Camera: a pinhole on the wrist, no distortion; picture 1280 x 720 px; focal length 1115.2 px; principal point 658.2 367.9 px. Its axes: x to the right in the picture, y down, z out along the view. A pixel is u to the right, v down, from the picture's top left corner.
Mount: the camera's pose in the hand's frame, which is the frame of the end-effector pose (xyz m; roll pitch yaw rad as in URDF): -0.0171 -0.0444 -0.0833 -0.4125 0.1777 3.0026
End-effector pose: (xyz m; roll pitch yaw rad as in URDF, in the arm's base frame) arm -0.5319 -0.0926 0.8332 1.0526 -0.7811 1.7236
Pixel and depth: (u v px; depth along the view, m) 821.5 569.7 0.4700
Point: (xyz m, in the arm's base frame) -0.1280 -0.0924 0.6244
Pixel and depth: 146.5 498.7 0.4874
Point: -0.0788 0.1037 0.8383
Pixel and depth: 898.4 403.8 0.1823
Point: -0.4115 -0.0979 0.7220
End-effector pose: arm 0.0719 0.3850 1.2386 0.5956 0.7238 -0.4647
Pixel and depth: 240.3 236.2 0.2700
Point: 0.0427 0.1595 1.2856
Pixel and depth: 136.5 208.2 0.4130
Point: 0.0914 -0.0008 1.3250
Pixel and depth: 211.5 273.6 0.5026
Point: 0.0661 -0.0819 1.3592
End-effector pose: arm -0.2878 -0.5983 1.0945 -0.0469 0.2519 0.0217
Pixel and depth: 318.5 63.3 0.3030
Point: -0.2137 -0.6800 1.3269
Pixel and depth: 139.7 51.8 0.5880
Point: -0.0161 -0.7151 1.6111
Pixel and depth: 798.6 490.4 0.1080
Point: -0.3356 -0.6928 1.1191
